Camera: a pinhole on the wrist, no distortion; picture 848 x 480 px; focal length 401.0 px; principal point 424.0 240.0 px. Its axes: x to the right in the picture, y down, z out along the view. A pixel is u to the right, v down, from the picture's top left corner.
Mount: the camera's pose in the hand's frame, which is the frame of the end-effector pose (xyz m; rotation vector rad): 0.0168 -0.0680 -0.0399 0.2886 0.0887 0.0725
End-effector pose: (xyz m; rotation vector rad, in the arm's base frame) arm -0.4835 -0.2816 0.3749 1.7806 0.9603 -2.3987
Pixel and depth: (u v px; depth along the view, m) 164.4 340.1 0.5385
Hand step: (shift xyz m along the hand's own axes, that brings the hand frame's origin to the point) -0.2848 -0.1200 0.5397
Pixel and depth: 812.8 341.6 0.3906
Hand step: 0.4254 -0.0512 0.3323
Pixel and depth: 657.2 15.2 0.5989
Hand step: 0.4410 -0.5279 0.4087
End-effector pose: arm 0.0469 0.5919 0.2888 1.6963 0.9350 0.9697
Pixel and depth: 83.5 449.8 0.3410
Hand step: -0.2480 -0.0175 0.3592
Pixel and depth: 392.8 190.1 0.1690
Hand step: 0.0215 -0.1367 0.1164
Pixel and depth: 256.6 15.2 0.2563
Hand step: -0.0560 -0.2863 0.1718
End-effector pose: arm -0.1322 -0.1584 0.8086 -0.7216 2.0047 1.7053
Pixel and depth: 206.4 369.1 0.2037
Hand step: -0.0770 -0.0718 0.1819
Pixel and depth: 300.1 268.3 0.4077
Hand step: -0.0702 -0.1656 0.3673
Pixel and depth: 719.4 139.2 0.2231
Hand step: 0.2052 -0.1705 0.1444
